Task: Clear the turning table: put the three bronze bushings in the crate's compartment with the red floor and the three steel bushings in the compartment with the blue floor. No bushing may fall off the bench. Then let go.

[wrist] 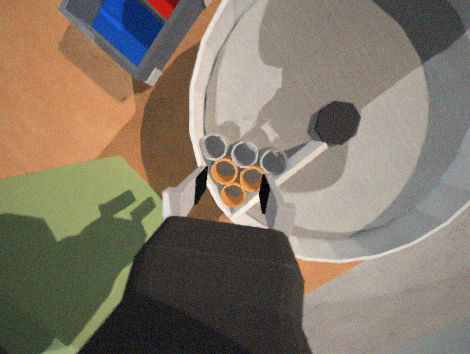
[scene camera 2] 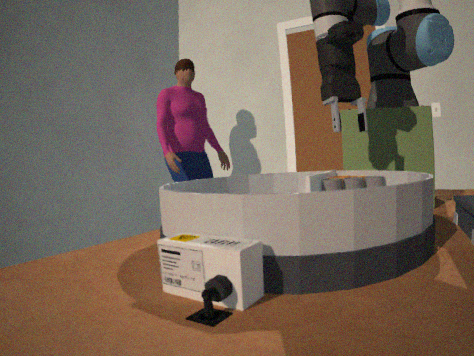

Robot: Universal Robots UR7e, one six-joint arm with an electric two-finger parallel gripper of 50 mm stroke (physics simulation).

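Frame: origin at the arm's base, x ahead, y left, z up, level; millimetres.
Seen in the pictures: gripper, fingertip midpoint: (wrist: 233,181) (scene camera 2: 350,131); arm's base, origin of the base link: (scene camera 2: 393,112).
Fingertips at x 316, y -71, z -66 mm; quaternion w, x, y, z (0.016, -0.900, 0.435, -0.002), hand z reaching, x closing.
Pixels of each thing's top centre, then the offset from my fingertips to it. "spot": a spot on its surface instead.
- white bar, surface spot: (wrist: 302,162) spot: 57 mm right, 66 mm ahead, 76 mm down
- grey crate, surface spot: (wrist: 172,39) spot: 209 mm left, 54 mm ahead, 154 mm down
- dark hub, middle of its top: (wrist: 338,123) 62 mm right, 145 mm ahead, 116 mm down
- white labelled box, surface spot: (scene camera 2: 180,267) spot: 95 mm right, 398 mm ahead, 145 mm down
- black knob, surface spot: (scene camera 2: 218,288) spot: 40 mm right, 414 mm ahead, 152 mm down
Three bronze bushings (wrist: 213,172) (scene camera 2: 345,177) stand upright and close together in the narrow corner between the turning table's wall (wrist: 197,100) (scene camera 2: 270,225) and a white bar (wrist: 302,162). Three steel bushings (wrist: 232,153) (scene camera 2: 354,184) stand upright in a row beside them, toward the table's middle. The grey crate (wrist: 172,39) shows in part at the wrist view's top left, with its blue floor (wrist: 122,32) and a piece of its red floor (wrist: 162,6). My gripper (scene camera 2: 349,126) (wrist: 233,181) is open and empty, above the wall's height; in the wrist view its fingers frame the bronze bushings.
A dark hub (wrist: 337,122) stands at the bar's inner end. A white labelled box (scene camera 2: 180,267) with a black knob (scene camera 2: 218,288) stands against the turning table's outside. The green pedestal (scene camera 2: 425,140) (wrist: 80,185) is behind. A person in pink (scene camera 2: 184,117) stands beyond the bench.
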